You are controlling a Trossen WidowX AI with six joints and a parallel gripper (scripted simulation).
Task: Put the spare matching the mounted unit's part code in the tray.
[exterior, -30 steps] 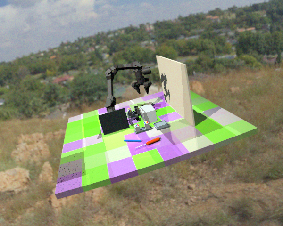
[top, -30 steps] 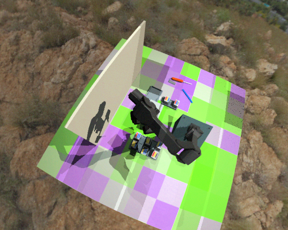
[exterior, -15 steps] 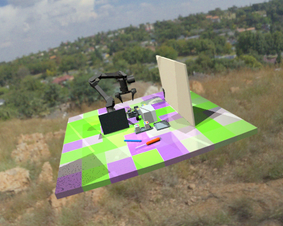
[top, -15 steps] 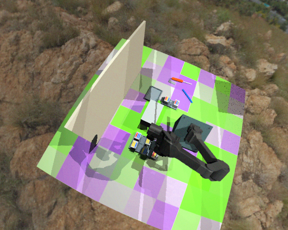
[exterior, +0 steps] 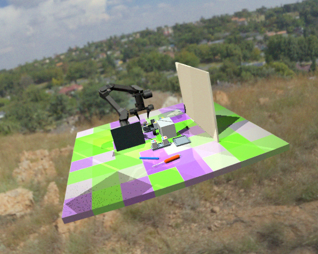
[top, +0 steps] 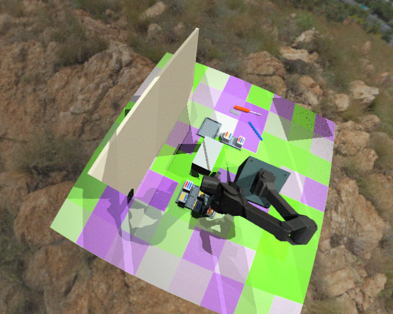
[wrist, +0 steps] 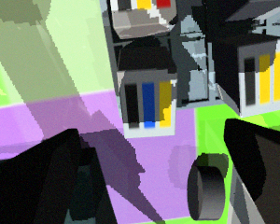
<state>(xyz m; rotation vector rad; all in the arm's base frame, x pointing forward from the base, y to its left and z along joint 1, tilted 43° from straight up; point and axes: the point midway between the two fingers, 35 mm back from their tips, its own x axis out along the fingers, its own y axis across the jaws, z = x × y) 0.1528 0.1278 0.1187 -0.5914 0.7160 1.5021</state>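
My gripper tip is 60 mm above the dark spare block. The rest, counted from my gripper tip: mounted unit 160 mm to the right, 130 mm ahead, 50 mm below; beige panel 380 mm ahead, 170 mm to the right, 130 mm above; grey tray 350 mm to the right, 190 mm ahead, 100 mm below.
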